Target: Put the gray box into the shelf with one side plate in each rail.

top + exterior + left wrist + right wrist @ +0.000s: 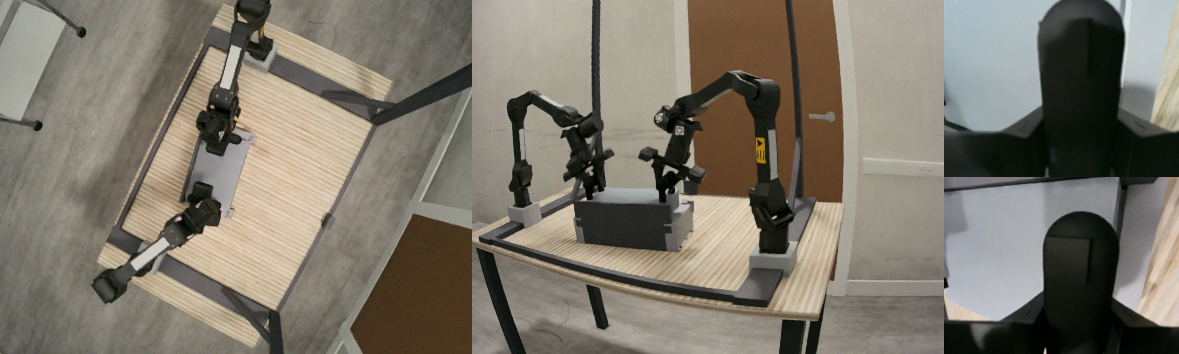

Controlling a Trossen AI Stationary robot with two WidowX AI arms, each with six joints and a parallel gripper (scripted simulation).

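The gray box lies 2 cm ahead of my left hand, 12 cm to the right of it and 5 cm below it. Round my left hand: shelf back wall (11 cm ahead, 10 cm to the right, 8 cm below).
Now: right hand 110 mm to the right of the gray box, 50 mm above it and 30 mm past it. From my right hand the other things lie so: shelf back wall: 130 mm to the left, 80 mm below, 60 mm ahead.
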